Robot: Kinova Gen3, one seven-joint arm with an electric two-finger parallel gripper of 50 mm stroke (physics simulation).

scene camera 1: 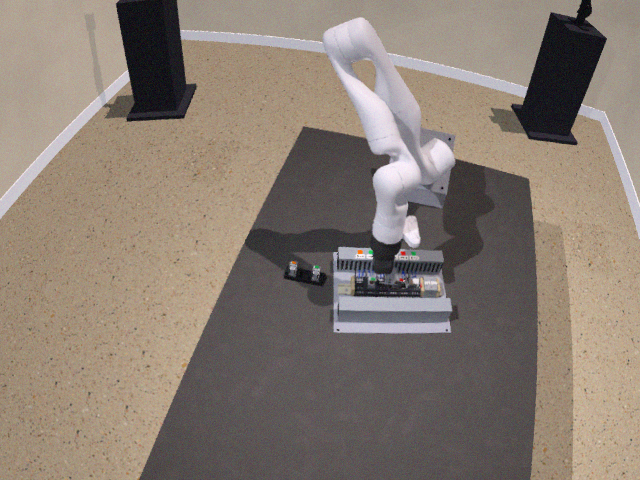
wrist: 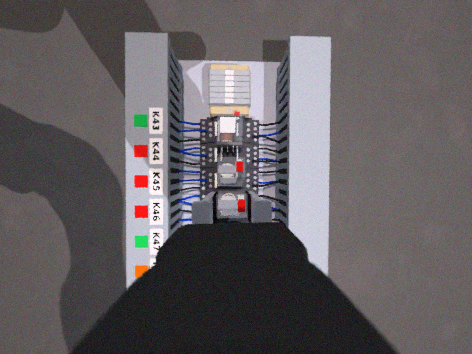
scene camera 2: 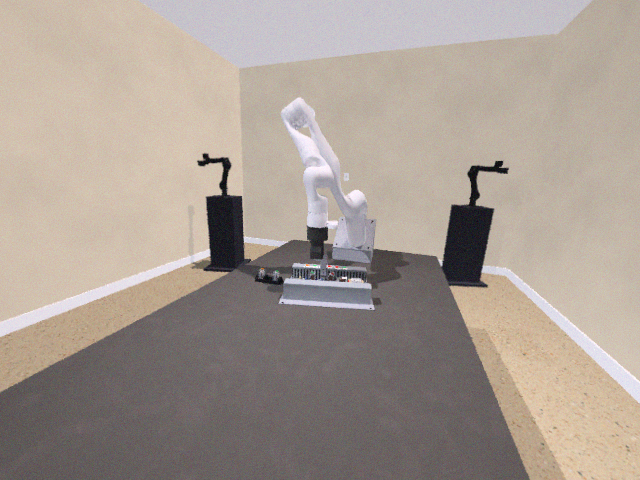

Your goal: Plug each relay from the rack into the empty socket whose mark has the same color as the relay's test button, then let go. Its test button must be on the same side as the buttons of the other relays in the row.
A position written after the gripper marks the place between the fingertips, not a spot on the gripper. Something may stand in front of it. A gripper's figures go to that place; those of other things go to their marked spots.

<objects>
The gripper [wrist: 232,202]: 0.18 m from the lens. A panel [wrist: 195,106]: 0.27 m from the lens.
</objects>
